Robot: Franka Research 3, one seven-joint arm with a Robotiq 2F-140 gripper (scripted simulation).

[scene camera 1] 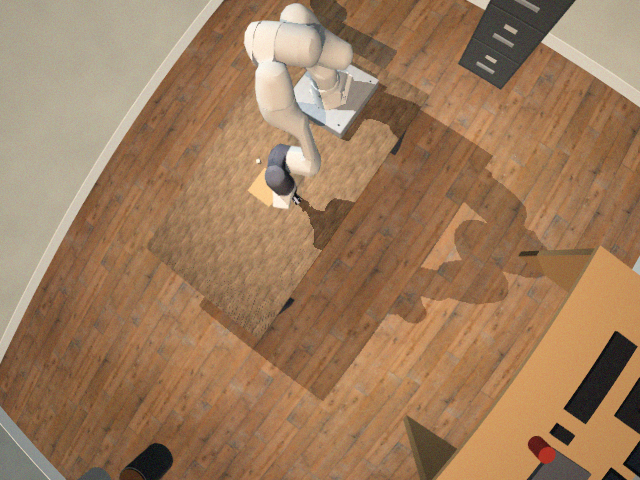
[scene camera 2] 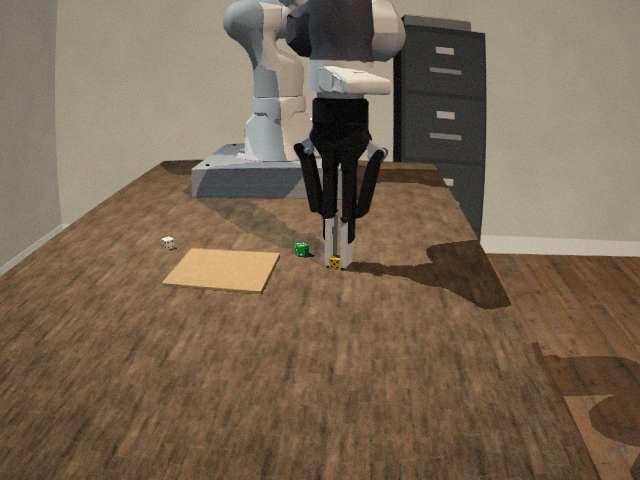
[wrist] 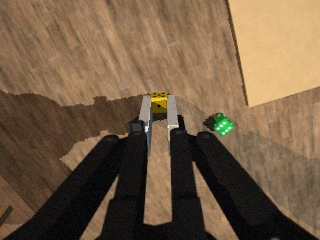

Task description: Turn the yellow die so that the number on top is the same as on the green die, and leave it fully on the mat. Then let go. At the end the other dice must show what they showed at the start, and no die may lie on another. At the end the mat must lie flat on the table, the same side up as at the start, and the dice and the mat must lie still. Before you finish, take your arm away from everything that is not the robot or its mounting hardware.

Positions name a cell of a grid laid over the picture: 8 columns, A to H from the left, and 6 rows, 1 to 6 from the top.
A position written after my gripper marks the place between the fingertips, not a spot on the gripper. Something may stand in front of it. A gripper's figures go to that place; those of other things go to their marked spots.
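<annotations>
I see a tan mat (scene camera 2: C4), and it is 0.80 m from the lens. As for my gripper (scene camera 2: E4), that is 0.82 m from the lens.
</annotations>
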